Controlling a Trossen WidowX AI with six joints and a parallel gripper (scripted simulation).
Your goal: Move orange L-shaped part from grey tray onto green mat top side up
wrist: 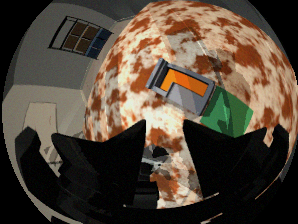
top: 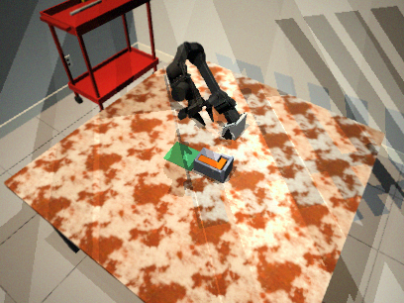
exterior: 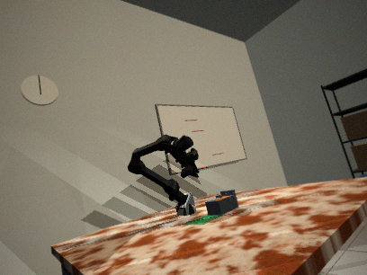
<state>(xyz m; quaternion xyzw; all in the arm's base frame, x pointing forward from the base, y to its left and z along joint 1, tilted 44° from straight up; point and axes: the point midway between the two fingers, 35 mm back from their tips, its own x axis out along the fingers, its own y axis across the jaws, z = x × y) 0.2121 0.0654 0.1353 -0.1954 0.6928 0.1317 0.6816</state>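
The orange L-shaped part lies 16 cm below my gripper tip, 7 cm to the left of it and 5 cm ahead of it. Round my gripper tip: green mat: 22 cm below, 9 cm to the right, 6 cm ahead.
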